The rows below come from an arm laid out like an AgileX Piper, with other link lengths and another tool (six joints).
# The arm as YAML. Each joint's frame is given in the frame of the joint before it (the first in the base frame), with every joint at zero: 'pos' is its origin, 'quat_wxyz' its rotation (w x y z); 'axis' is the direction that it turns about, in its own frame. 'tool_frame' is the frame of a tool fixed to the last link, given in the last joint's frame.
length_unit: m
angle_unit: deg
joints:
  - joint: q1
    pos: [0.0, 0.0, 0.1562]
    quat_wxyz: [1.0, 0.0, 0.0, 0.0]
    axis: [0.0, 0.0, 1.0]
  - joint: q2
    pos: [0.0, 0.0, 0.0]
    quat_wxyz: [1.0, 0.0, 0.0, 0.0]
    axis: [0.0, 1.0, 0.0]
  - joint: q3
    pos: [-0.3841, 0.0, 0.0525]
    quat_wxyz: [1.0, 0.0, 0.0, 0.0]
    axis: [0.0, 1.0, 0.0]
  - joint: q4
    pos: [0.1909, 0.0, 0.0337]
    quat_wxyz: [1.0, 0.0, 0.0, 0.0]
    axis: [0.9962, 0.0, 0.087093]
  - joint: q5
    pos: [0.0, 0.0, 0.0]
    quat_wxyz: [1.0, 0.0, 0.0, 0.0]
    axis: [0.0, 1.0, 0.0]
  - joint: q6
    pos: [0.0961, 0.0, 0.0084]
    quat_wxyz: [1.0, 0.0, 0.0, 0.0]
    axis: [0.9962, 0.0, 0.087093]
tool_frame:
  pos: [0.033, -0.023, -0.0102]
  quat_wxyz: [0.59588, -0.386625, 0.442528, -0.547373]
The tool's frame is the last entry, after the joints.
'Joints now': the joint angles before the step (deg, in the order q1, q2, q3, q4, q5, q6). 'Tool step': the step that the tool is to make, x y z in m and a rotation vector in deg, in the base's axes. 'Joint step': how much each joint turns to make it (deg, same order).
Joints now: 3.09 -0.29 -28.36 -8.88 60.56 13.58
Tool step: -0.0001 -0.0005 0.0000 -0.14 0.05 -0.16
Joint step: 0.01 0.01 0.01 -0.24 0.05 0.07
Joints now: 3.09 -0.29 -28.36 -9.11 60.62 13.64
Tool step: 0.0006 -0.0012 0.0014 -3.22 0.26 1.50
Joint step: 0.01 0.01 0.01 -0.13 -0.07 -3.49
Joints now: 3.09 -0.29 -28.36 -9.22 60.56 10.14
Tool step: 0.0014 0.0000 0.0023 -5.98 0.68 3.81
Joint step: 0.00 0.00 -0.02 0.86 0.02 -7.51
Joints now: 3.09 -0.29 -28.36 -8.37 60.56 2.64
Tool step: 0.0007 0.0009 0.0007 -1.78 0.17 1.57
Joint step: 0.00 0.00 0.00 0.70 -0.05 -2.65
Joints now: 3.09 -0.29 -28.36 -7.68 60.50 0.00
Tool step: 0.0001 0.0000 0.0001 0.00 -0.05 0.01
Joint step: 0.01 0.01 0.01 0.00 -0.06 0.00
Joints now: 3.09 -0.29 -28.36 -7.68 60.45 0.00
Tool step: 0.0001 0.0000 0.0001 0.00 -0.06 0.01
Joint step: 0.00 0.00 0.01 0.00 -0.07 0.00
